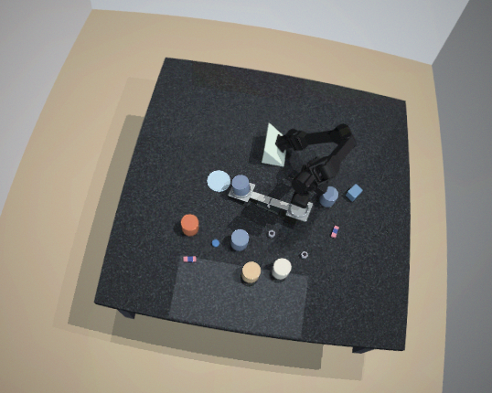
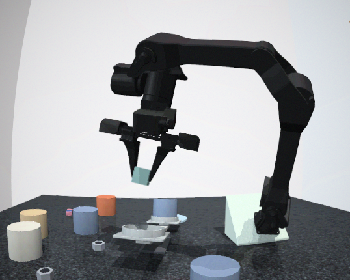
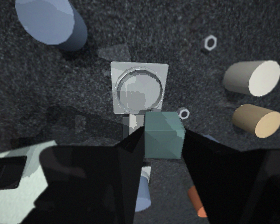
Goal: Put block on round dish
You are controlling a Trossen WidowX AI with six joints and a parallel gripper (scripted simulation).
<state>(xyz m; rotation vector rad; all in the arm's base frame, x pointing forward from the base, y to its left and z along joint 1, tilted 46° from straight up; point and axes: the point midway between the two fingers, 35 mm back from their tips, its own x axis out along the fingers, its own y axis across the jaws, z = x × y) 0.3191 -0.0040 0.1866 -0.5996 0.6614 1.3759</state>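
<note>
The round dish is 60 mm behind my gripper tip, 340 mm to the right of it and 170 mm below it. Round my gripper tip: tan cup (310 mm ahead, 80 mm to the right, 140 mm below); cream cup (260 mm ahead, 140 mm below); orange cup (200 mm ahead, 400 mm to the right, 140 mm below).
</note>
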